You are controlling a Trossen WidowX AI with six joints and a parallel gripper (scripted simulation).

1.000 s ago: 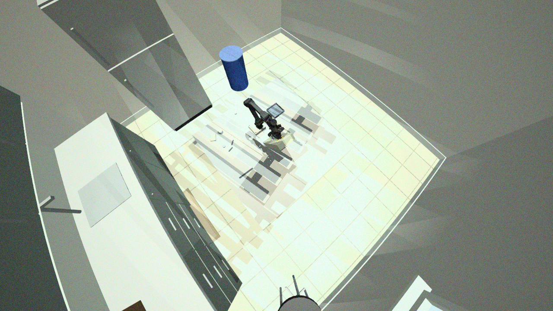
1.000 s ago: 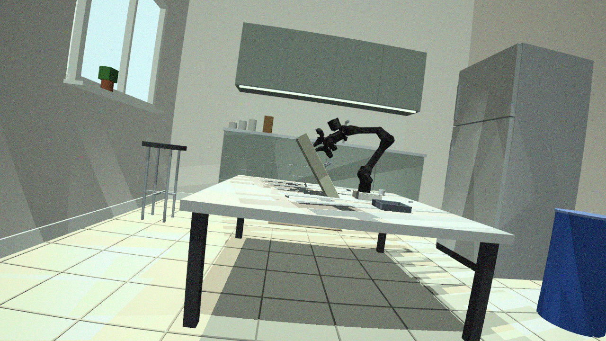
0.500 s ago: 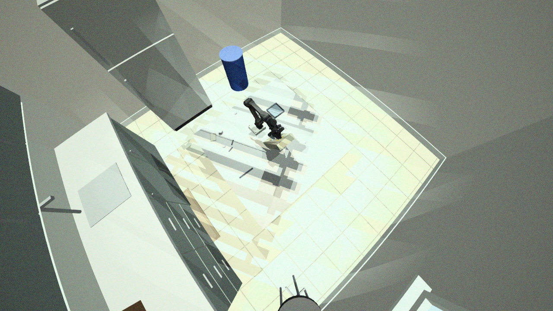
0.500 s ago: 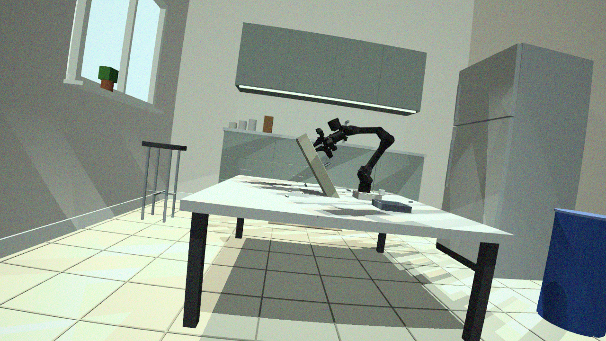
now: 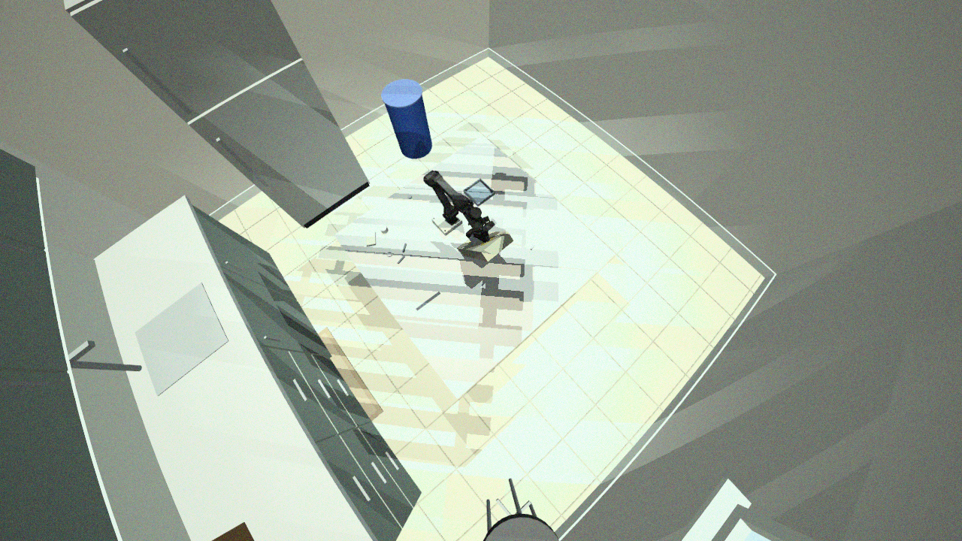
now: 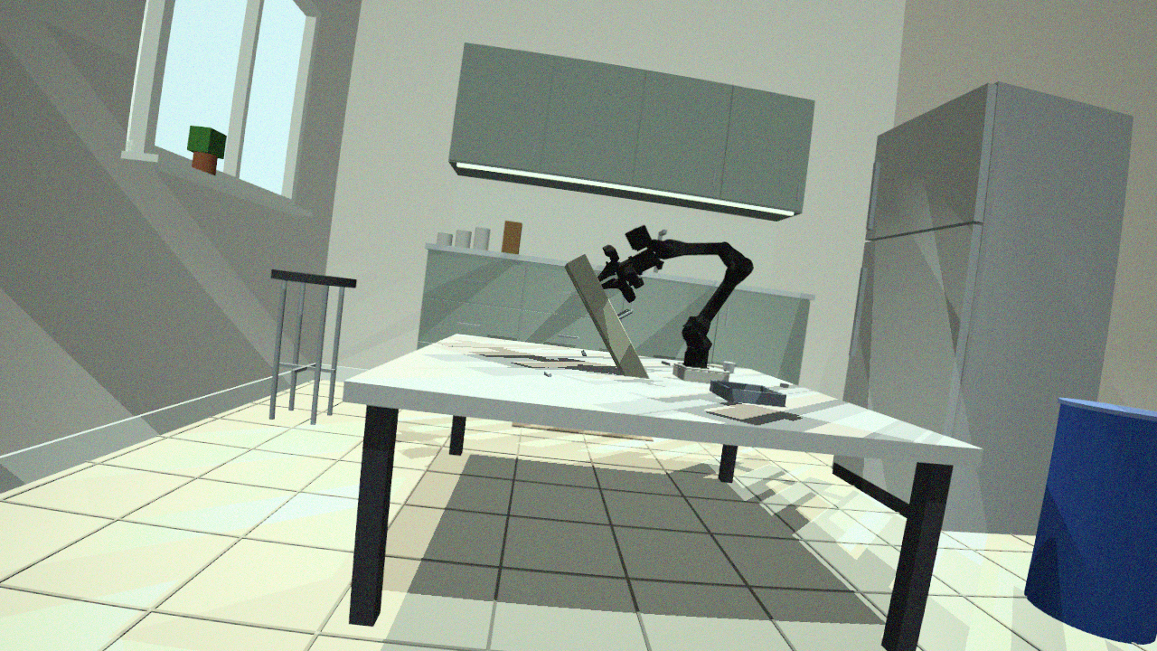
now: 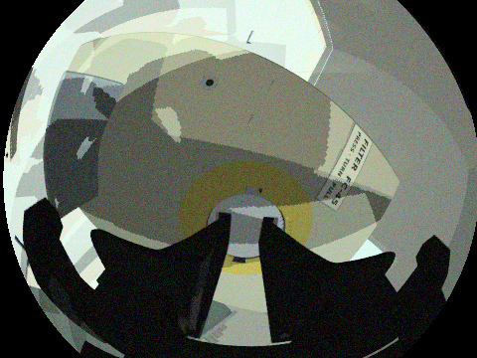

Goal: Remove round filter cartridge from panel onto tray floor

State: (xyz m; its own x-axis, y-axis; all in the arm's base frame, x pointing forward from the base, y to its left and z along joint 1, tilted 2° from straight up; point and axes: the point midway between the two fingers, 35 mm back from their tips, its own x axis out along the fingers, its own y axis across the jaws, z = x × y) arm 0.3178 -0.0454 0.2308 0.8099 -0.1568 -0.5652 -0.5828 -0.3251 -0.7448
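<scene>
Now: gripper tip 1 cm short of the round grey filter cartridge and 1 cm above it. The rest, counted from my gripper tip: tray: 36 cm behind, 35 cm to the left, 24 cm below; then service panel: 8 cm below, 4 cm behind, 1 cm to the left.
</scene>
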